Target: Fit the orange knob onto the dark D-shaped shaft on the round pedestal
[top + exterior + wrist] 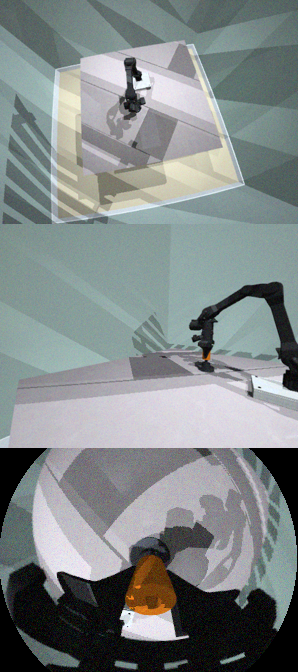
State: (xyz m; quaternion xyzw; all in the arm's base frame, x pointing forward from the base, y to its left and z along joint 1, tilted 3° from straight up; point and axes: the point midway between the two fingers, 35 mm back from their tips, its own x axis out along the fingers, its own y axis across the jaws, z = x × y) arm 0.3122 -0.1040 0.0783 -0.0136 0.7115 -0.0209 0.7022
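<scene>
The orange knob is 2 cm above my gripper tip. Round my gripper tip: dark round pedestal 4 cm below.
</scene>
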